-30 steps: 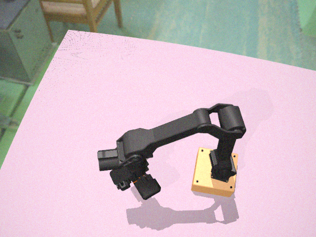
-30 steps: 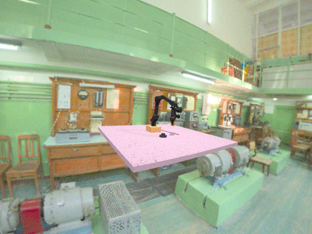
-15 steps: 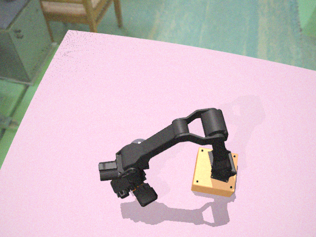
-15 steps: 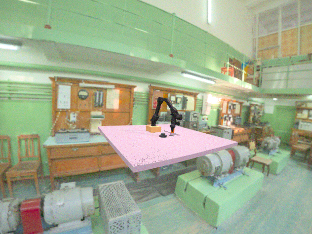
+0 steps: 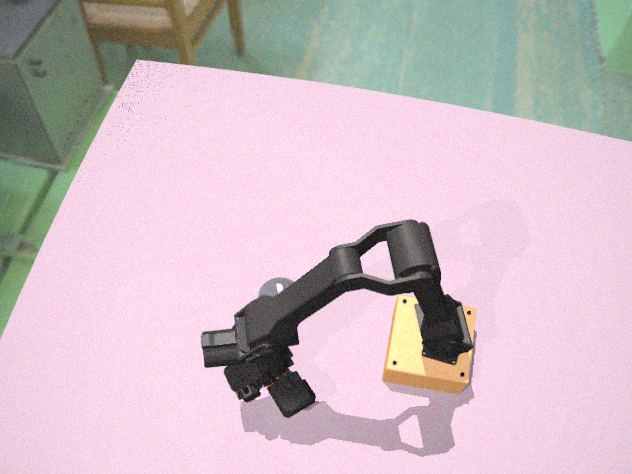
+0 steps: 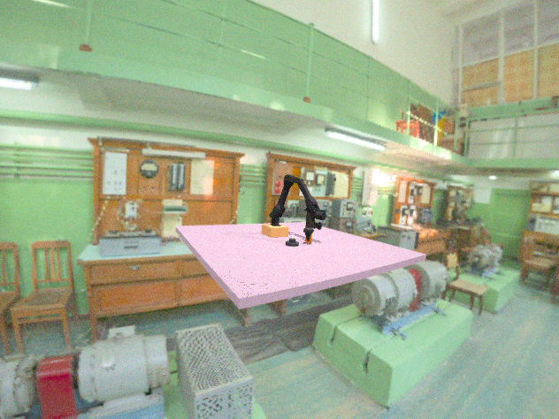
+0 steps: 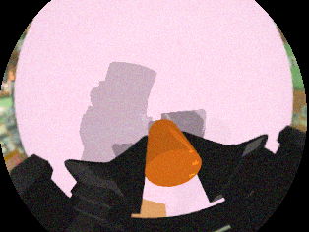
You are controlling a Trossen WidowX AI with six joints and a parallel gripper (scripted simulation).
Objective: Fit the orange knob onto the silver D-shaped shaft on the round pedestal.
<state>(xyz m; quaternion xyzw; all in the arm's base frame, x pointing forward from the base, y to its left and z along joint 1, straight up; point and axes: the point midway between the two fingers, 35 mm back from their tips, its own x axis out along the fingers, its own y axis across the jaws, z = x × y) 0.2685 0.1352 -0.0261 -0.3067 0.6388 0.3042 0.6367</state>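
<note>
The orange knob lies 3 cm above my gripper tip. Also, from my gripper tip: dark round pedestal: 5 cm ahead, 15 cm to the right, 2 cm above.
</note>
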